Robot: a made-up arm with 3 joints. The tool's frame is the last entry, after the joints. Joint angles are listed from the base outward. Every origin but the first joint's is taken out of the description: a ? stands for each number. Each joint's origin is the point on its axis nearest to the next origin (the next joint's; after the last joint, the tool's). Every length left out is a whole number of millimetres.
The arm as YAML. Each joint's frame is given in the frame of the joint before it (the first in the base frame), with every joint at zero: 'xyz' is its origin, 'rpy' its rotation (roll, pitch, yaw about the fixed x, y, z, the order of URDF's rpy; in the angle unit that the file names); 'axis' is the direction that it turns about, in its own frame. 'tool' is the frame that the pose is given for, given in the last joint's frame.
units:
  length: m
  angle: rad
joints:
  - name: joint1
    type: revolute
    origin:
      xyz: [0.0, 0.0, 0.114]
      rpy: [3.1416, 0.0, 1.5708]
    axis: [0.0, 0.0, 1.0]
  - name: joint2
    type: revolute
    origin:
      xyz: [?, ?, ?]
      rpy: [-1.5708, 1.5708, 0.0]
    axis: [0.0, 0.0, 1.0]
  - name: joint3
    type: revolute
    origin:
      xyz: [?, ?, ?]
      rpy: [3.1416, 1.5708, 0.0]
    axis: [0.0, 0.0, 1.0]
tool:
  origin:
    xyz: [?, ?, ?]
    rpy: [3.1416, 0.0, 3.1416]
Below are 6 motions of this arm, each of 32 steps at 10 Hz.
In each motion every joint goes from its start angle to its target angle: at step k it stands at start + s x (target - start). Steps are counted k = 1, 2, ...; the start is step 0. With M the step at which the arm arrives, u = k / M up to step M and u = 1 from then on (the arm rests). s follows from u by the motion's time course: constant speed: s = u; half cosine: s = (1 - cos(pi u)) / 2; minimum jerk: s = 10 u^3 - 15 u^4 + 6 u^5.
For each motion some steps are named. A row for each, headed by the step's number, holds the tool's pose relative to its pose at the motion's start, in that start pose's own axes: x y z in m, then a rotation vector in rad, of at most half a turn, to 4 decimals.
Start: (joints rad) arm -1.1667 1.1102 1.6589
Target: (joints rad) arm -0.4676 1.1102 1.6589
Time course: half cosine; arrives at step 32
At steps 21, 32:
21: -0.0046 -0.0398 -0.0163 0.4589 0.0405 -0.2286
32: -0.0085 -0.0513 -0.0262 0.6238 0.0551 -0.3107

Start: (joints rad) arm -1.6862 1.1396 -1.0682
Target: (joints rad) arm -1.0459 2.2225 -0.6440
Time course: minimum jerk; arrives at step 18
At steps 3, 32:
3: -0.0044 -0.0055 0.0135 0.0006 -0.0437 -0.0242
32: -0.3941 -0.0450 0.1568 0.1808 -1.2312 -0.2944

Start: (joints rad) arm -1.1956 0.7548 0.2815
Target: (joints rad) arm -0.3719 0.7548 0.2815
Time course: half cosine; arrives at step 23
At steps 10, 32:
10: 0.0496 0.0009 0.0122 0.0624 -0.2159 -0.2390
32: 0.1134 -0.0210 0.0486 0.1568 -0.5421 -0.6000

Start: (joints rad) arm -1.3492 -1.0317 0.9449
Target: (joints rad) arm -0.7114 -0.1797 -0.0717
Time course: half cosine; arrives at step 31
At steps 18, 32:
18: 0.1590 0.0829 0.1075 0.2618 0.5353 0.3259
32: 0.2932 0.0765 0.1512 0.5836 0.6827 0.4077

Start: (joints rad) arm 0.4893 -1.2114 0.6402
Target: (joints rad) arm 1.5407 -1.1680 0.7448
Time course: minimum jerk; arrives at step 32
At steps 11, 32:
11: 0.0730 0.0377 -0.0166 -0.1267 0.1821 -0.1080
32: 0.2872 0.0849 -0.1920 -0.5952 0.7793 -0.4872

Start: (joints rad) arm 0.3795 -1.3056 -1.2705
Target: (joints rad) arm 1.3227 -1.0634 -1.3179
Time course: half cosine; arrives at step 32
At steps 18, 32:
18: 0.0464 -0.2413 0.0980 0.5501 0.0151 -0.1592
32: 0.0566 -0.4297 0.0752 0.9024 0.0237 -0.3120

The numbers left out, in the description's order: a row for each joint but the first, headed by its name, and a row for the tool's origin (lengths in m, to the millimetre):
joint2: 0.042 -0.117 0.0
joint3: 0.215 -0.28 0.0
tool: -0.12 0.113 0.0

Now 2 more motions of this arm.
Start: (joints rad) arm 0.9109 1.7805 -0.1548
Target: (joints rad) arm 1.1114 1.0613 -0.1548
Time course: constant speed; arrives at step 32
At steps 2, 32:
2: -0.0015 0.0095 -0.0189 -0.0463 -0.0052 0.0023
32: 0.0171 0.0374 -0.3255 -0.7394 -0.0897 -0.0306

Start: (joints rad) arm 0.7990 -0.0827 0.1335
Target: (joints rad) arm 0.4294 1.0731 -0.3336
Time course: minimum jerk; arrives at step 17
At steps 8, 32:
8: -0.0555 -0.1460 0.1693 0.5144 0.0442 0.3670
32: -0.0188 -0.4257 0.2601 1.1806 0.0723 0.7563

